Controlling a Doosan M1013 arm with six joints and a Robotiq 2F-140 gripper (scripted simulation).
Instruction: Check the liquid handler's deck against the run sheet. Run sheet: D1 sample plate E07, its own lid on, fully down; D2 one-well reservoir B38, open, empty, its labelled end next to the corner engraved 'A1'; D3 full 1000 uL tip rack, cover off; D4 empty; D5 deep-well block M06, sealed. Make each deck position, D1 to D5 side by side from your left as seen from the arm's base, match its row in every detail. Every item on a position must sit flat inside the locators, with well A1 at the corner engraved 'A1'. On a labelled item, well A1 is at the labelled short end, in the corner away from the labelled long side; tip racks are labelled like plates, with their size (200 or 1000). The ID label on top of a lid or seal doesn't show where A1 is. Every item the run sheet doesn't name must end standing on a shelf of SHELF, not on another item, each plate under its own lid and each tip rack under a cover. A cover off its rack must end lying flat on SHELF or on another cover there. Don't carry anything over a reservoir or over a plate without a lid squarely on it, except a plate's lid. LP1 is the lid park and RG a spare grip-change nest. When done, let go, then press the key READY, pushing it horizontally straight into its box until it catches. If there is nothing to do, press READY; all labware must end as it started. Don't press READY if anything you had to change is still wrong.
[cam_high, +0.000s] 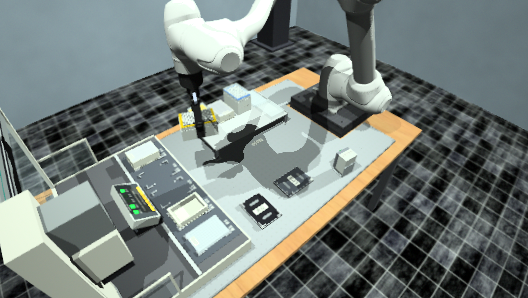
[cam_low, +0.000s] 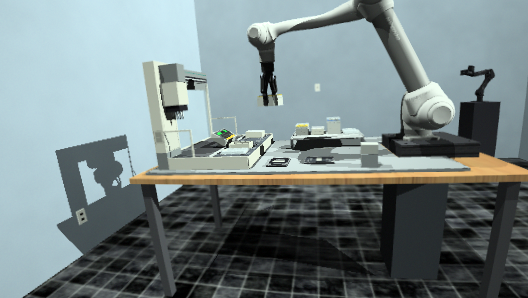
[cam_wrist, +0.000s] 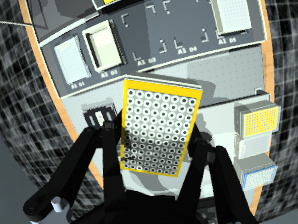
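Now: the yellow-rimmed tip rack 1 cm behind my hand and 1 cm above it. Round my hand: one-well reservoir: 17 cm ahead, 12 cm to the left, 25 cm below; then shelf: 33 cm behind, 21 cm to the right, 26 cm below; then white deep-well block: 17 cm ahead, 25 cm to the right, 24 cm below.
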